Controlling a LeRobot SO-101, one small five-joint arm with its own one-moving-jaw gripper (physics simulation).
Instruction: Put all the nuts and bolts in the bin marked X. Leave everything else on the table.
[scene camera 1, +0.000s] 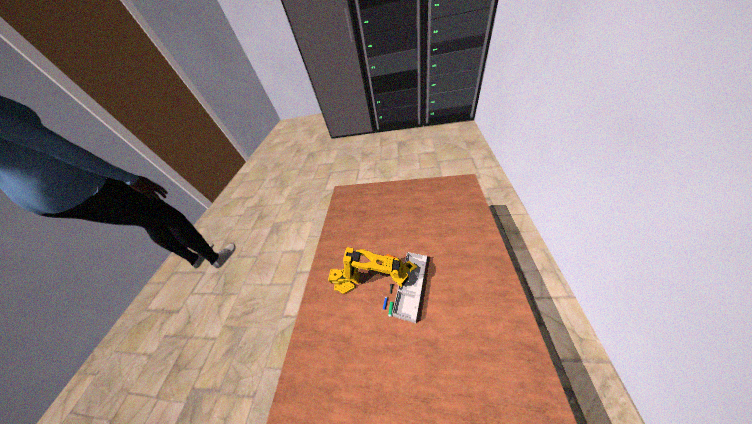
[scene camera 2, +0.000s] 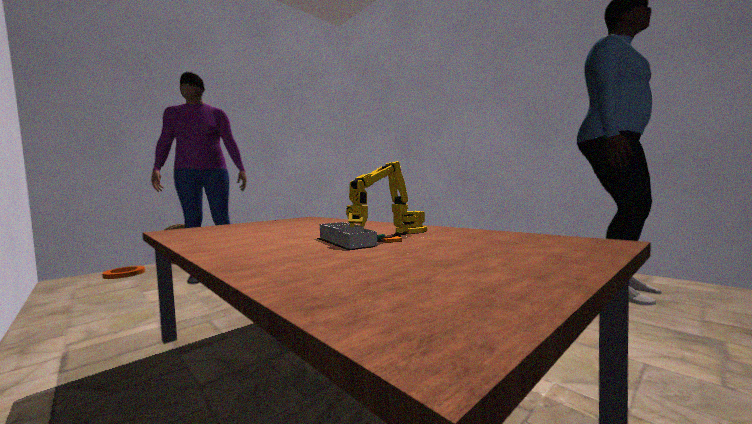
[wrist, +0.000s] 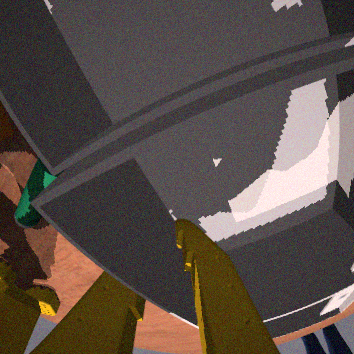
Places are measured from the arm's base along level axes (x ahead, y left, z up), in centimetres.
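Pixels of known places: end effector, tool point: (scene camera 1: 400, 282) (wrist: 163, 226); arm's base, origin of the base link: (scene camera 1: 350, 280) (scene camera 2: 407, 232) (wrist: 24, 281).
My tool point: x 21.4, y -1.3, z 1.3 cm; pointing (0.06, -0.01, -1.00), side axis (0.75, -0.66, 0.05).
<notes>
Ahead of a thing's pixels: the offset from my tool point to its top centre.
A grey bin tray @(dx +4.2, dy -1.0, dz +3.3 cm) (scene camera 1: 422, 296) (scene camera 2: 360, 240) (wrist: 200, 97) with dividers stands on the table. My gripper (scene camera 1: 404, 282) (scene camera 2: 355, 224) (wrist: 169, 225) is low at its side nearer the arm's base. In the wrist view one jaw tip is inside a compartment; the other jaw passes outside the wall and its tip is hidden. A gap shows between the jaws farther back; whether their tips press on the wall cannot be seen. A black bolt @(dx -3.8, dy -2.1, dz +0.0 cm) (scene camera 1: 391, 288) lies beside the bin tray. No nut can be made out. No X mark can be read.
A blue cylinder @(dx -6.0, dy -7.7, dz -0.3 cm) (scene camera 1: 384, 302) and a green cylinder @(dx -3.8, dy -9.9, dz +0.1 cm) (scene camera 1: 390, 308) lie beside the bin tray. Another green cylinder @(dx -4.2, dy +4.8, dz +0.1 cm) (wrist: 29, 206) shows partly behind its corner in the wrist view. An orange object @(dx -4.3, dy +10.4, dz -0.3 cm) (scene camera 2: 391, 239) lies near the arm's base. Two people stand beyond the table.
</notes>
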